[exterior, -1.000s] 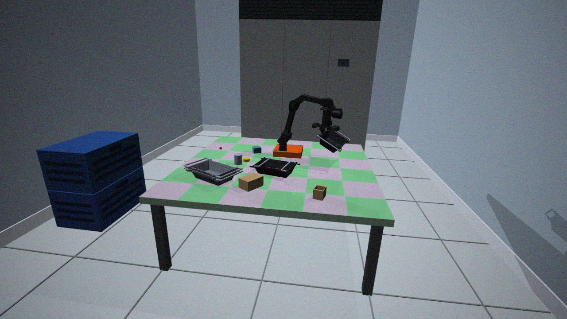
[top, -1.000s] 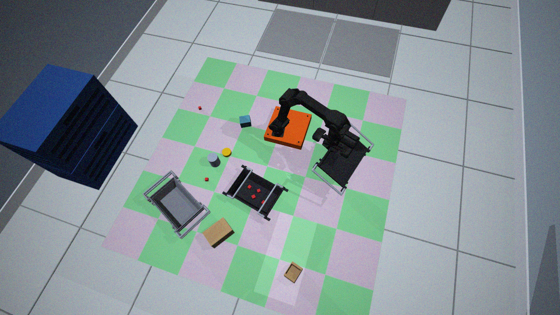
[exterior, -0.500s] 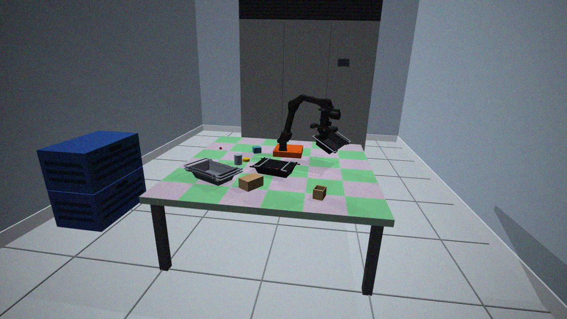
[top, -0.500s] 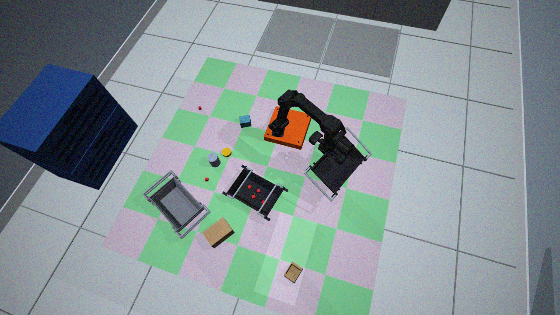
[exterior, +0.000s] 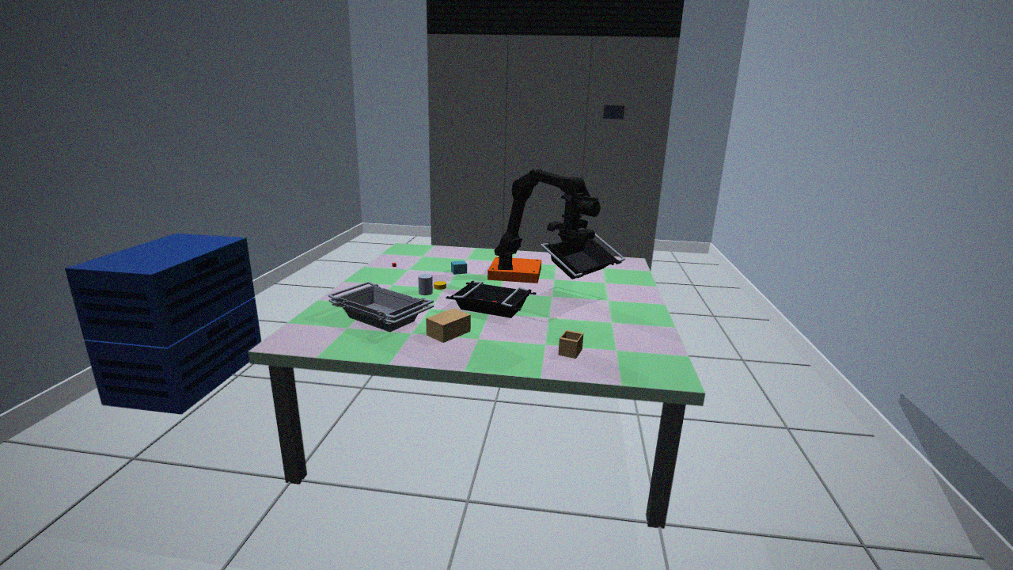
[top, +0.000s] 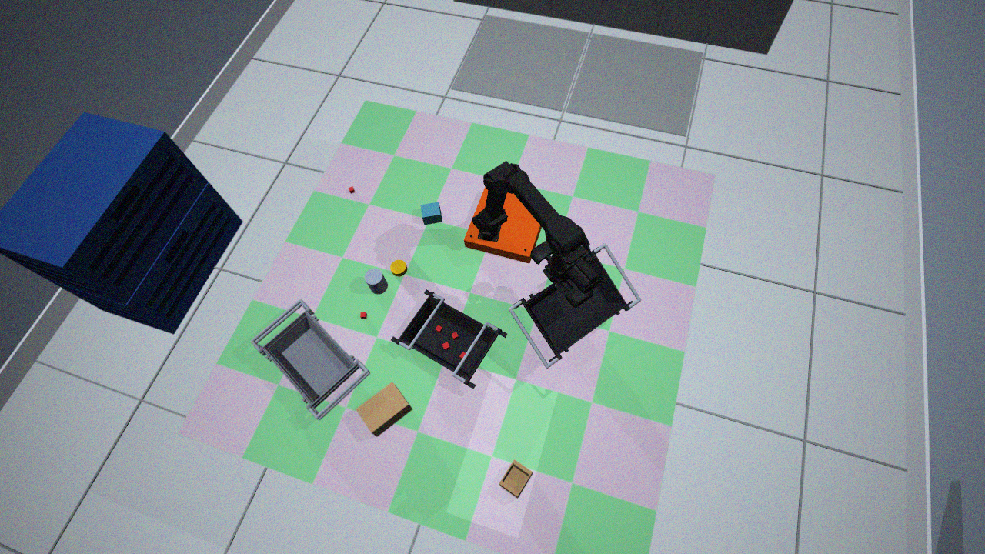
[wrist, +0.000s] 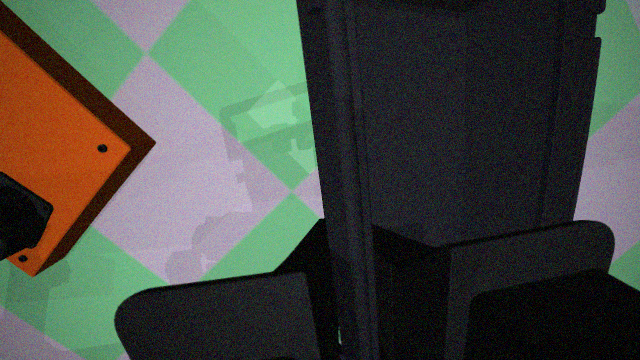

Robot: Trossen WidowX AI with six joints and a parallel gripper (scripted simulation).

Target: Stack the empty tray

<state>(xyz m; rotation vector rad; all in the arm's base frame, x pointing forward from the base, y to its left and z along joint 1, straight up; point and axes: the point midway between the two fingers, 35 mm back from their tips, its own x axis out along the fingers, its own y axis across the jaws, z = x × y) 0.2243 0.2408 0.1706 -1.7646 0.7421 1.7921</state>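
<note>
The black tray lies 5 cm to the left of my gripper tip and 5 cm ahead of it. The rest, counted from my gripper tip: small box 48 cm ahead, 17 cm below, 4 cm to the right; blue cube 45 cm to the right, 27 cm behind, 16 cm below; yellow disc 50 cm to the right, 17 cm below, 7 cm behind.
</note>
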